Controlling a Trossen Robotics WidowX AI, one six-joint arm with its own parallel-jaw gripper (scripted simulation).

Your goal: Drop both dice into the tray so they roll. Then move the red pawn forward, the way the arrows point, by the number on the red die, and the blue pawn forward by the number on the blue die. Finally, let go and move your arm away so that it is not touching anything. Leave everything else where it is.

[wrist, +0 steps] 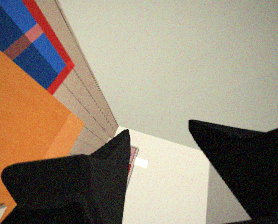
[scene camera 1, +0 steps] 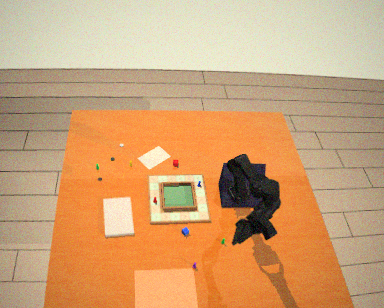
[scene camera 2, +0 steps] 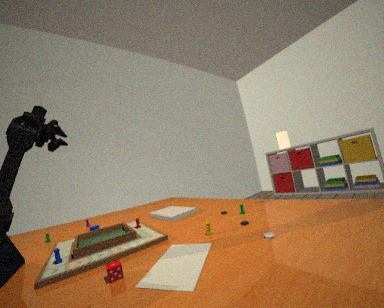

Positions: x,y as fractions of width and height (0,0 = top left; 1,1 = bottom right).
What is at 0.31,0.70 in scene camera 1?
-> A white box.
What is the gripper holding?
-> Nothing.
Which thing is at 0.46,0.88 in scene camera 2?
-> A white card.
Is the gripper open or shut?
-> Open.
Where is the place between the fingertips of the gripper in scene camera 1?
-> At 0.61,0.79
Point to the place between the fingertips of the gripper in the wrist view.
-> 0.57,0.58
